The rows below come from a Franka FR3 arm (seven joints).
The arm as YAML. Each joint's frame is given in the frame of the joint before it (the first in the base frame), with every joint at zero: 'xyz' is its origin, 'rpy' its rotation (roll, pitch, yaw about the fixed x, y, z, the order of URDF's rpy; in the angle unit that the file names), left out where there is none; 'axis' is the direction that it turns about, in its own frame. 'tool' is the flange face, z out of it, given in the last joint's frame.
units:
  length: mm
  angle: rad
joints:
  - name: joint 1
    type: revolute
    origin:
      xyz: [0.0, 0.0, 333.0]
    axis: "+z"
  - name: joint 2
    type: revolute
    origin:
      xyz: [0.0, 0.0, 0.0]
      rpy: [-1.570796, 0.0, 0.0]
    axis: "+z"
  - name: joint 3
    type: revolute
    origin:
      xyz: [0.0, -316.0, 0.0]
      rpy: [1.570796, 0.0, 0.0]
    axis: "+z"
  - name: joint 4
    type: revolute
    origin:
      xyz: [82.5, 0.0, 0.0]
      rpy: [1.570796, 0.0, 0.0]
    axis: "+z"
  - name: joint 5
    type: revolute
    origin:
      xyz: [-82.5, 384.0, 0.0]
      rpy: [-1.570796, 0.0, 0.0]
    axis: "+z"
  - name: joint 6
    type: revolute
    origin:
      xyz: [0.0, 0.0, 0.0]
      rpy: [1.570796, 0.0, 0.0]
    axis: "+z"
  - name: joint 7
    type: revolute
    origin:
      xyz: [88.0, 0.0, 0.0]
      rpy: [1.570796, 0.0, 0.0]
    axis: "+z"
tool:
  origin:
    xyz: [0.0, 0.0, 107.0]
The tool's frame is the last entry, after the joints.
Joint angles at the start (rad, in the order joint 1, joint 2, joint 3, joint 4, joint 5, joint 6, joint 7):
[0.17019, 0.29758, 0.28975, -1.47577, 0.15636, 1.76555, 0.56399]
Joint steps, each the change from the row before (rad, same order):
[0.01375, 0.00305, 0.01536, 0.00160, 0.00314, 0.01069, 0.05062]
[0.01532, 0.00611, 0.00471, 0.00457, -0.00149, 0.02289, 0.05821]
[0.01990, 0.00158, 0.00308, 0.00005, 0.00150, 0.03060, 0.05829]
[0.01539, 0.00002, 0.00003, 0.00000, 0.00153, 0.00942, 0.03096]
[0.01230, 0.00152, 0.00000, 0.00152, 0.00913, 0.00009, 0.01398]
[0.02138, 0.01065, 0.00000, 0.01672, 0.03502, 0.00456, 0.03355]
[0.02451, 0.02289, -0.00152, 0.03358, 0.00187, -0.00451, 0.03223]
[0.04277, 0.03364, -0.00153, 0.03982, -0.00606, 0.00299, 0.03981]
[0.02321, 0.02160, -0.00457, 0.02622, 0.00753, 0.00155, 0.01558]
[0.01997, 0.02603, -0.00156, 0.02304, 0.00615, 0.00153, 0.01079]
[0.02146, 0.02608, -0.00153, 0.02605, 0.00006, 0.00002, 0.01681]
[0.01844, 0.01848, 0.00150, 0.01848, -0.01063, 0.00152, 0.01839]
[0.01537, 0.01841, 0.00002, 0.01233, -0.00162, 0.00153, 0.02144]
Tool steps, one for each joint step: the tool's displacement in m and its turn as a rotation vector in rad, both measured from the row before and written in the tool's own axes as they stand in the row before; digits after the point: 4 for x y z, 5 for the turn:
[-0.0084, -0.0150, 0.0035, 0.00904, -0.00158, 0.02385]
[-0.0038, -0.0113, 0.0023, 0.01193, 0.01255, 0.03938]
[-0.0067, -0.0129, 0.0016, 0.01824, 0.01573, 0.03691]
[-0.0063, -0.0078, 0.0017, 0.00560, 0.00242, 0.01646]
[-0.0058, -0.0061, 0.0022, 0.00519, -0.00912, 0.00469]
[-0.0086, -0.0134, 0.0017, 0.03082, -0.02388, 0.02245]
[-0.0054, -0.0131, 0.0031, 0.00711, -0.00737, 0.01122]
[-0.0115, -0.0205, 0.0102, 0.00321, -0.00639, 0.00182]
[-0.0047, -0.0107, 0.0053, 0.00929, -0.00983, 0.00150]
[-0.0033, -0.0094, 0.0096, 0.00388, -0.01456, -0.00092]
[-0.0041, -0.0098, 0.0090, 0.00079, -0.00964, 0.00163]
[-0.0053, -0.0084, 0.0074, -0.00478, 0.00010, -0.00035]
[-0.0036, -0.0062, 0.0095, -0.00436, -0.00834, 0.01051]

